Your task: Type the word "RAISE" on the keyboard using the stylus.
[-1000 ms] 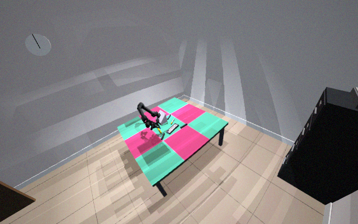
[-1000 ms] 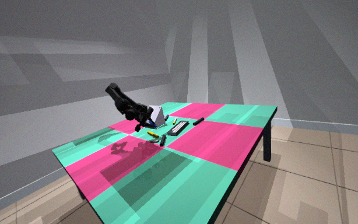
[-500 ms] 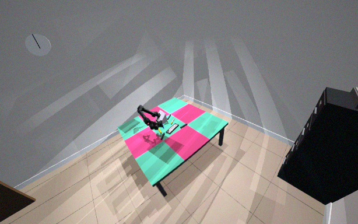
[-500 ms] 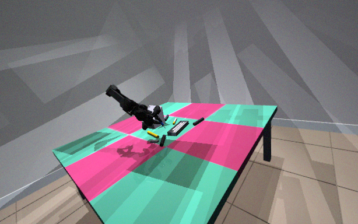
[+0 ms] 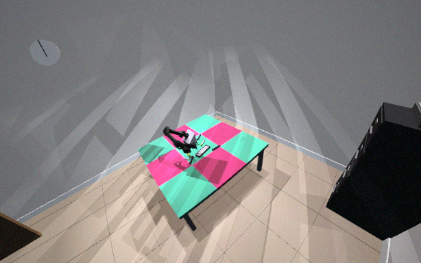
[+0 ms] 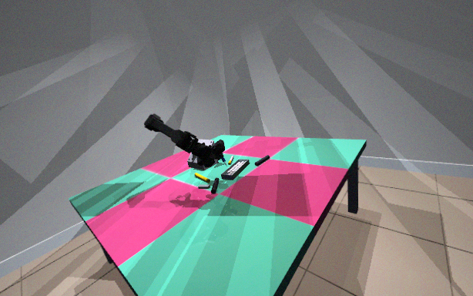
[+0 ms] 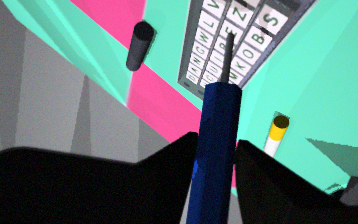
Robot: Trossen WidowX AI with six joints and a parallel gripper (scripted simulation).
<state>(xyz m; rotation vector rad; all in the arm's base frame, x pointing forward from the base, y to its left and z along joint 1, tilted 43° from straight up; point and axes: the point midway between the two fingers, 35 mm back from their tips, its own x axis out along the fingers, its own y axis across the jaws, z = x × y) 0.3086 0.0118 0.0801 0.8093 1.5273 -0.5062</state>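
Now: the white stylus 13 cm behind my gripper tip, 14 cm to the left of it and 10 cm below it. The rest, counted from my gripper tip: blue stylus: 1 cm ahead, 1 cm below; then yellow marker: 9 cm behind, 10 cm to the right, 10 cm below; then grey piece: 1 cm ahead, 15 cm to the right, 10 cm below.
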